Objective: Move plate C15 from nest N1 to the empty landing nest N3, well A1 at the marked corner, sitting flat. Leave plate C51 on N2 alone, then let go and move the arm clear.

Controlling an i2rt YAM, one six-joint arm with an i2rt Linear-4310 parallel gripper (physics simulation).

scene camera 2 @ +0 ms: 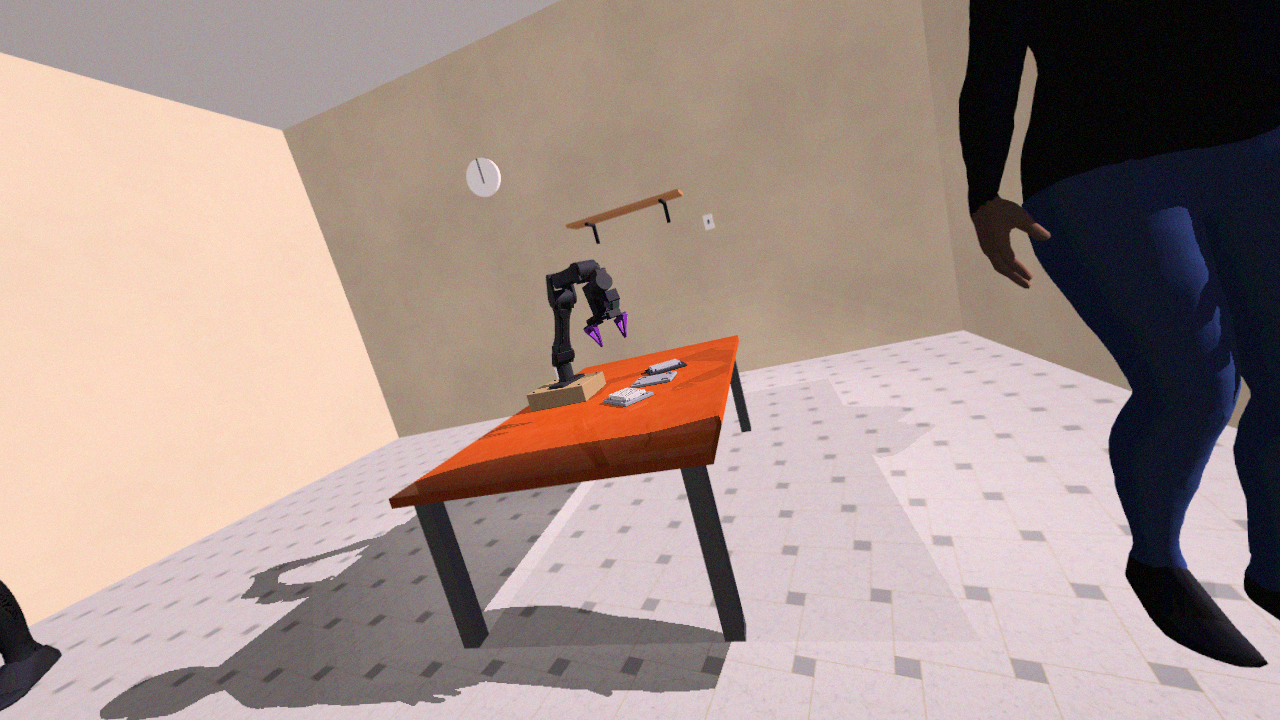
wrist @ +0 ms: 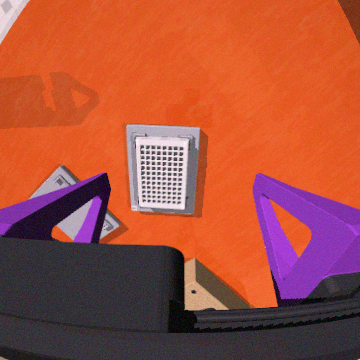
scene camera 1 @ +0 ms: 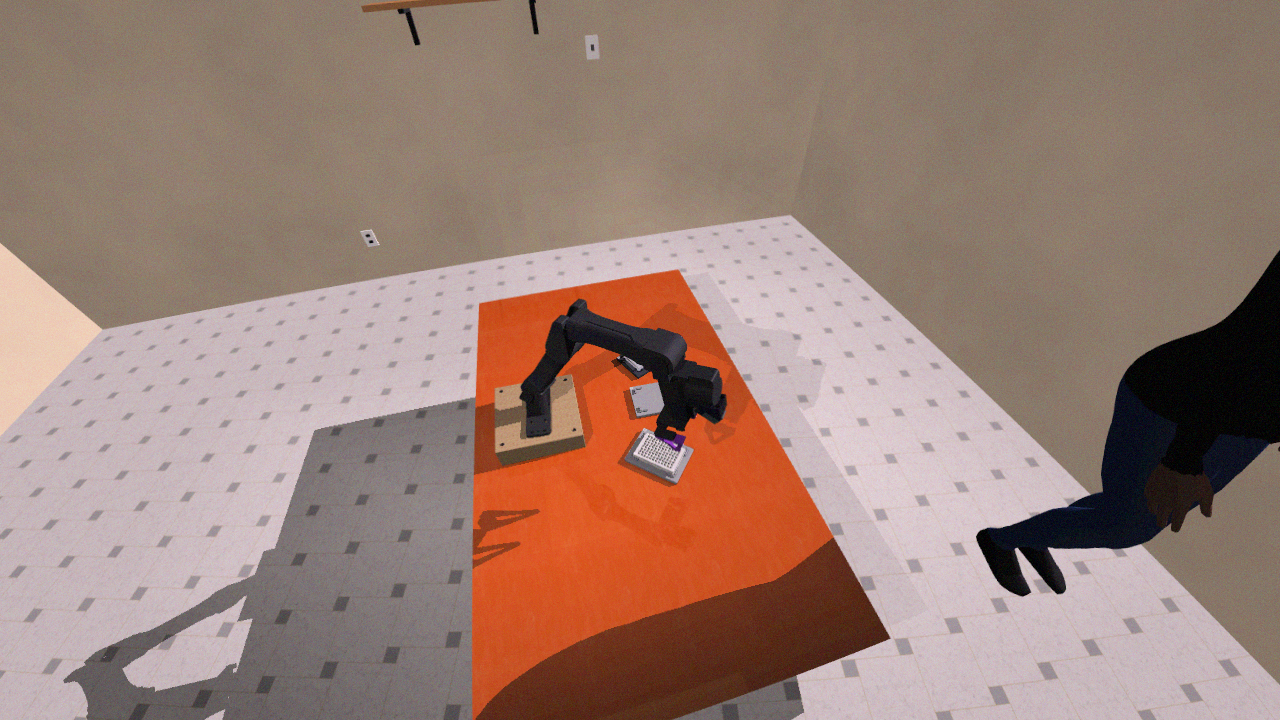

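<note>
A white well plate sits in the grey nest nearest scene camera 1; it looks flat. My gripper is open and empty, with purple fingers high above this plate. In the wrist view the plate shows between the fingertips, nearer the left one. An empty grey nest is the middle one, partly behind the left finger in the wrist view. Another plate is on the far nest, partly hidden by the arm in scene camera 1. Plate and nest labels are unreadable.
The arm stands on a wooden base block on the orange table. A person in black and blue is on the floor to the right of the table. A wall shelf is behind.
</note>
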